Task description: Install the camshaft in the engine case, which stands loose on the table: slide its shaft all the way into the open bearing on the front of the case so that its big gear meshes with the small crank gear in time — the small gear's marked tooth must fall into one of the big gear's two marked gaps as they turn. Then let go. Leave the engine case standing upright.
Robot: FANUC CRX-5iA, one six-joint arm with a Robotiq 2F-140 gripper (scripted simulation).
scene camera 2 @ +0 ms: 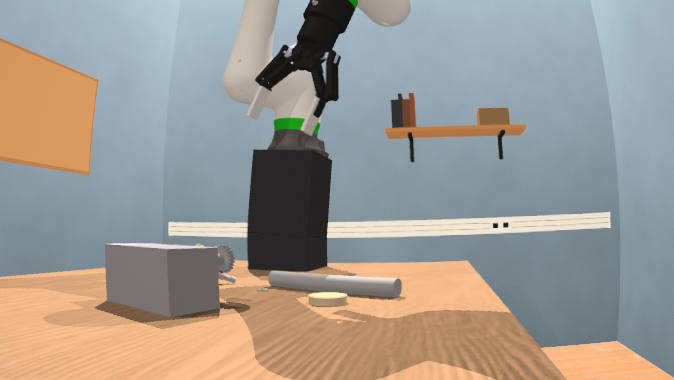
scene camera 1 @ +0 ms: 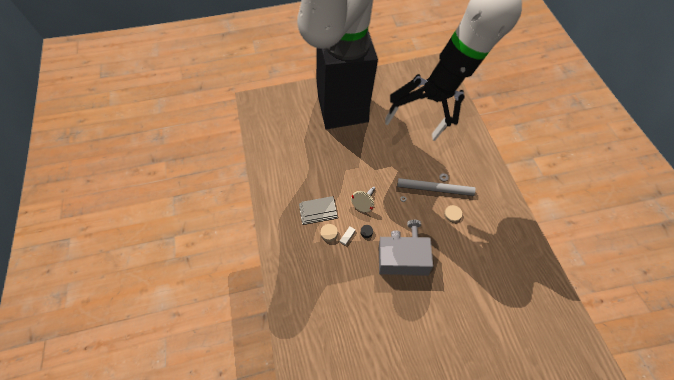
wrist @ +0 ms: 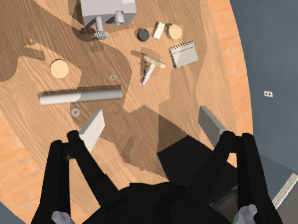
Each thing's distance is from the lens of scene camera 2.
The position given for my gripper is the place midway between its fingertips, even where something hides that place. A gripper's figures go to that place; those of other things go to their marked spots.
my gripper (scene camera 2: 277, 124): 0.83 m
long grey rod (scene camera 2: 368, 286): 0.67 m
